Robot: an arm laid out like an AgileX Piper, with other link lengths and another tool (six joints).
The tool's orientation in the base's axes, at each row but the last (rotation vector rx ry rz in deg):
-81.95 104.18 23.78
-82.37 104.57 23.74
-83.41 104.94 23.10
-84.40 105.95 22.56
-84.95 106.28 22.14
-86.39 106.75 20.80
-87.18 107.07 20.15
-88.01 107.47 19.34
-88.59 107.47 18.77
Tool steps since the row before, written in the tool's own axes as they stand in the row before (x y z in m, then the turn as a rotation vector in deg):
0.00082 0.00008 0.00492 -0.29 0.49 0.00
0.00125 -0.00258 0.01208 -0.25 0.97 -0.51
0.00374 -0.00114 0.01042 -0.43 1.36 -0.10
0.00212 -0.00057 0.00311 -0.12 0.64 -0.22
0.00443 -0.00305 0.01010 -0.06 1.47 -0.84
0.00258 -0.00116 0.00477 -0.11 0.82 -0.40
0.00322 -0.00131 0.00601 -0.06 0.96 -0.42
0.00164 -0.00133 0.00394 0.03 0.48 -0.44
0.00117 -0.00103 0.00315 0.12 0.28 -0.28
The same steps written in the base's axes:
0.00167 0.00274 -0.00381 -0.43 0.35 0.11
0.00668 0.00633 -0.00834 -1.07 0.14 0.33
0.00450 0.00384 -0.00943 -1.27 0.65 0.10
0.00145 0.00030 -0.00351 -0.66 0.14 0.11
0.00598 0.00227 -0.00949 -1.66 -0.05 0.34
0.00252 0.00068 -0.00489 -0.90 0.07 0.19
0.00303 0.00083 -0.00619 -1.04 0.06 0.14
0.00246 0.00071 -0.00367 -0.60 -0.15 0.20
0.00195 0.00066 -0.00285 -0.37 -0.18 0.07

